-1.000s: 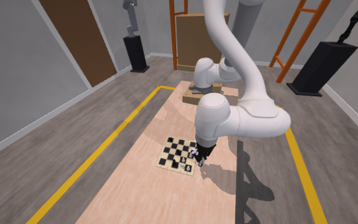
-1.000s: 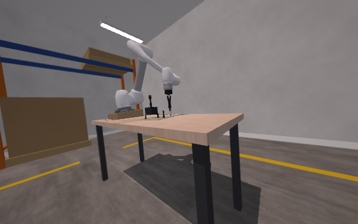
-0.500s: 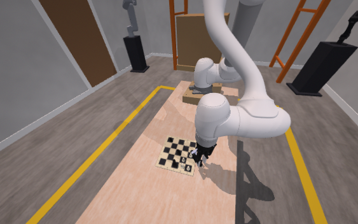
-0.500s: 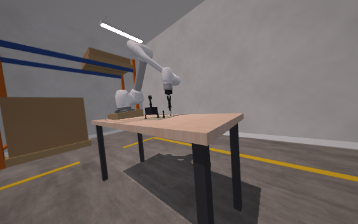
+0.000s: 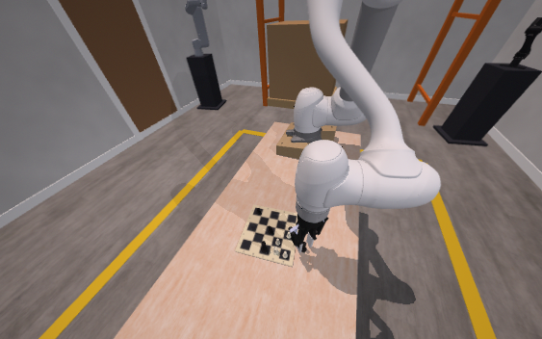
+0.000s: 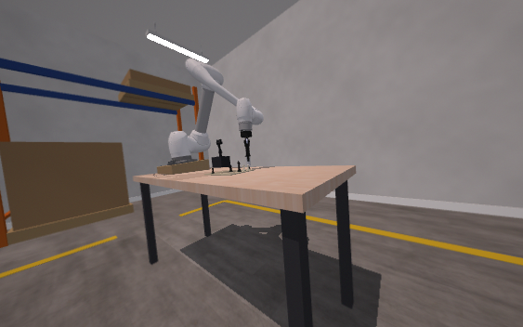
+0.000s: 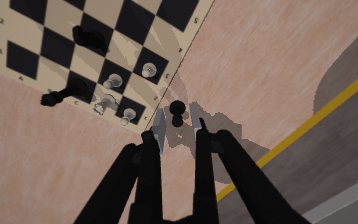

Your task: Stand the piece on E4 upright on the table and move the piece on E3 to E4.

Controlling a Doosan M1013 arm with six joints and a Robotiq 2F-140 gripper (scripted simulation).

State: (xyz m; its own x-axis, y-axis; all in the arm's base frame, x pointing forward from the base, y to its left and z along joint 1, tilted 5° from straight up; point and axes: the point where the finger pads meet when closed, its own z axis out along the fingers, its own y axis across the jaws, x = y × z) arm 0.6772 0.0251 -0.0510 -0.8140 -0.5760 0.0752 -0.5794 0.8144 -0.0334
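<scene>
Right now my hand is 100 mm to the left of the pale piece, 30 mm short of it and 30 mm above it. Also, from my hand: chessboard (140 mm to the right, 50 mm below, 50 mm behind).
</scene>
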